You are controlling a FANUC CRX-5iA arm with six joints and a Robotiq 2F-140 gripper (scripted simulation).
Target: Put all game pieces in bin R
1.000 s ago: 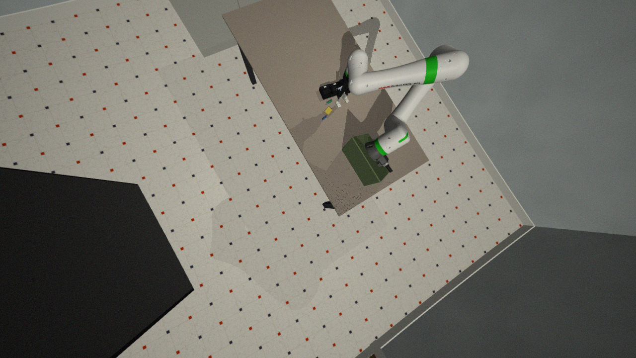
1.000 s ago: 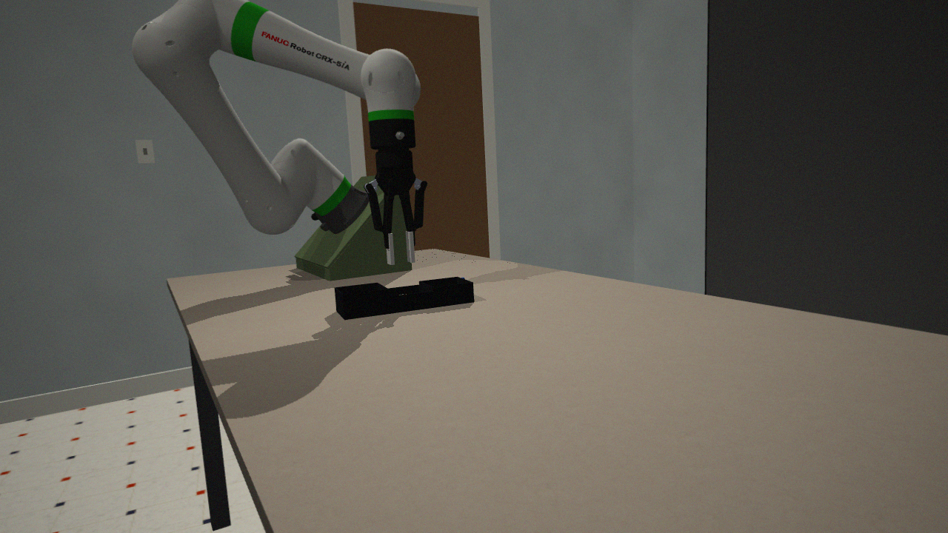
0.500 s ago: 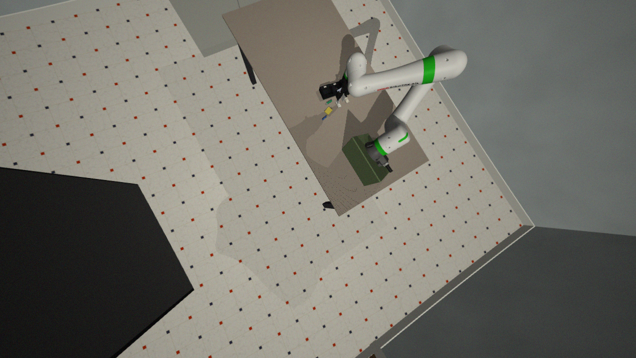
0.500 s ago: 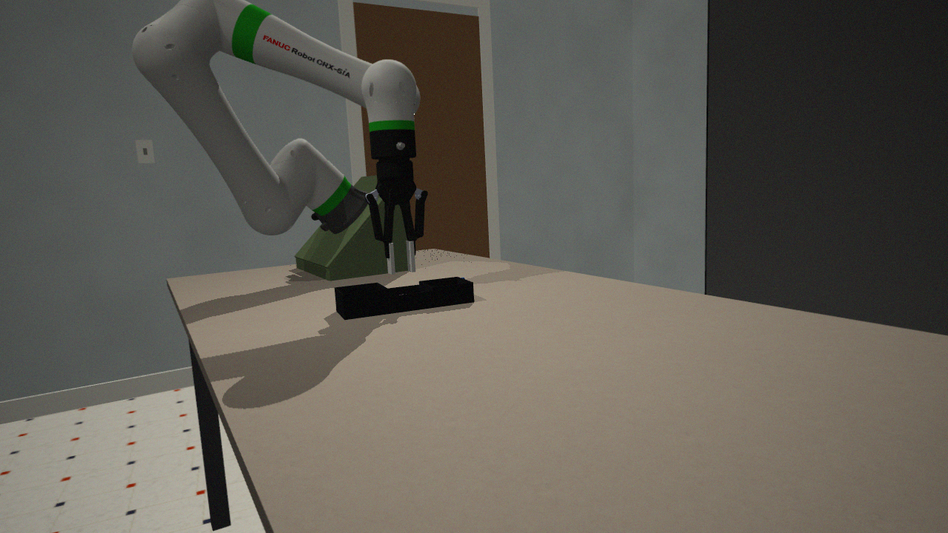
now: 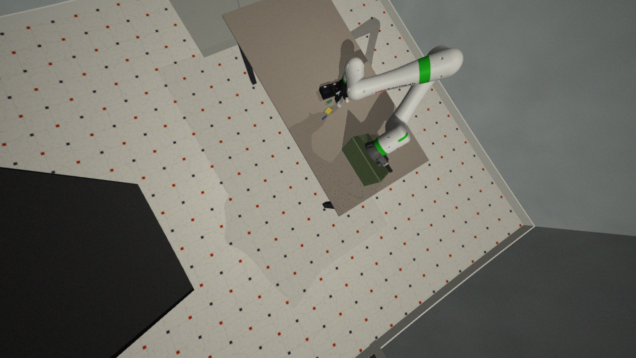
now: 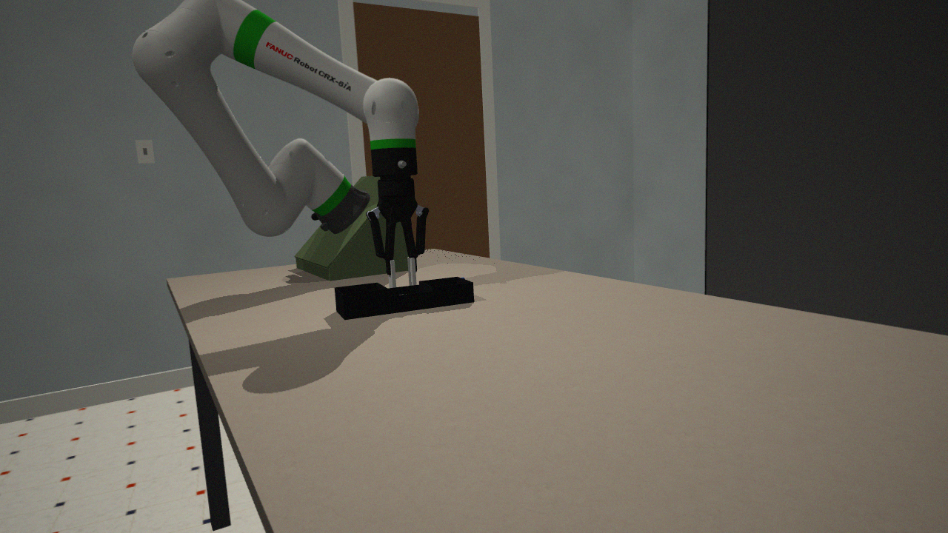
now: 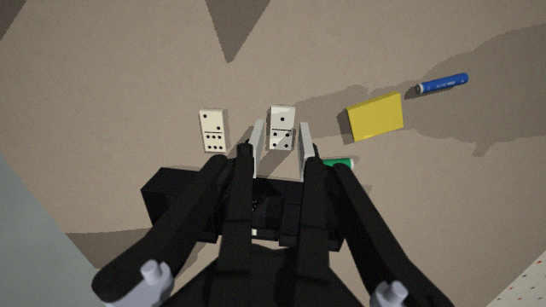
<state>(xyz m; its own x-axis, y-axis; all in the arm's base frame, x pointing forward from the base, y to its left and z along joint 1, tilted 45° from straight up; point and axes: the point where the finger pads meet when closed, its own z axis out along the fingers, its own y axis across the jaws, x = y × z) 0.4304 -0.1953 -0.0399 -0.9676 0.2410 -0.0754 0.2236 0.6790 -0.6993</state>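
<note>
My hand is 100 mm short of the bin R, 60 mm to the left of it and 20 mm above it. Round my hand: green battery: 50 mm to the left, 50 mm ahead, 40 mm below; then black die: 100 mm ahead, 60 mm to the right, 30 mm below; then yellow block: 100 mm to the left, 40 mm below.
</note>
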